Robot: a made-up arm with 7 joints. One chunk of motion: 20 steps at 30 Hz.
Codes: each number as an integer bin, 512 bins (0 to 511) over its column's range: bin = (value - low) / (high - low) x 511, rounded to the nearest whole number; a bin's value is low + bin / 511 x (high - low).
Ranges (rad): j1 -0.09..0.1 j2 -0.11..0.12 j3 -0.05..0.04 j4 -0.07..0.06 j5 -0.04..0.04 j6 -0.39..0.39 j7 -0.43..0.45
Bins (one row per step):
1: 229 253 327 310 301 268 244
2: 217 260 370 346 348 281 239
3: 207 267 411 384 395 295 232
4: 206 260 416 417 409 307 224
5: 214 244 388 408 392 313 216
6: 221 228 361 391 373 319 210
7: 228 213 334 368 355 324 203
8: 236 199 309 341 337 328 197
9: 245 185 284 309 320 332 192
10: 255 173 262 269 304 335 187
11: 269 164 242 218 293 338 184
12: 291 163 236 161 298 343 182
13: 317 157 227 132 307 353 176
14: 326 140 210 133 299 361 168
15: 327 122 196 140 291 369 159
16: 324 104 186 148 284 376 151
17: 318 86 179 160 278 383 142
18: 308 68 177 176 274 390 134
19: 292 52 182 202 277 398 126
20: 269 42 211 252 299 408 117
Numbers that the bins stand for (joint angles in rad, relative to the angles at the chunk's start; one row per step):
1: -0.0049 0.0039 0.0076 0.0089 0.0071 0.0191 -0.0098
2: -0.0093 0.0070 0.0152 0.0180 0.0145 0.0389 -0.0184
3: -0.0130 0.0102 0.0224 0.0277 0.0218 0.0603 -0.0305
4: -0.0134 0.0070 0.0233 0.0361 0.0240 0.0786 -0.0442
5: -0.0104 -0.0002 0.0183 0.0338 0.0214 0.0878 -0.0580
6: -0.0078 -0.0074 0.0136 0.0295 0.0184 0.0969 -0.0684
7: -0.0052 -0.0141 0.0088 0.0236 0.0156 0.1046 -0.0804
8: -0.0023 -0.0204 0.0044 0.0168 0.0128 0.1107 -0.0907
9: 0.0011 -0.0267 0.0000 0.0086 0.0101 0.1168 -0.0994
10: 0.0048 -0.0321 -0.0039 -0.0016 0.0076 0.1214 -0.1080
11: 0.0100 -0.0362 -0.0074 -0.0145 0.0059 0.1259 -0.1131
12: 0.0182 -0.0366 -0.0084 -0.0290 0.0067 0.1336 -0.1166
13: 0.0279 -0.0393 -0.0100 -0.0364 0.0081 0.1488 -0.1269
14: 0.0312 -0.0470 -0.0130 -0.0362 0.0068 0.1610 -0.1407
15: 0.0316 -0.0551 -0.0155 -0.0344 0.0056 0.1732 -0.1562
16: 0.0305 -0.0632 -0.0172 -0.0323 0.0045 0.1839 -0.1700
17: 0.0282 -0.0713 -0.0185 -0.0293 0.0035 0.1946 -0.1855
18: 0.0245 -0.0794 -0.0188 -0.0252 0.0029 0.2053 -0.1992
19: 0.0186 -0.0866 -0.0179 -0.0186 0.0034 0.2175 -0.2130
20: 0.0100 -0.0911 -0.0128 -0.0059 0.0068 0.2328 -0.2285

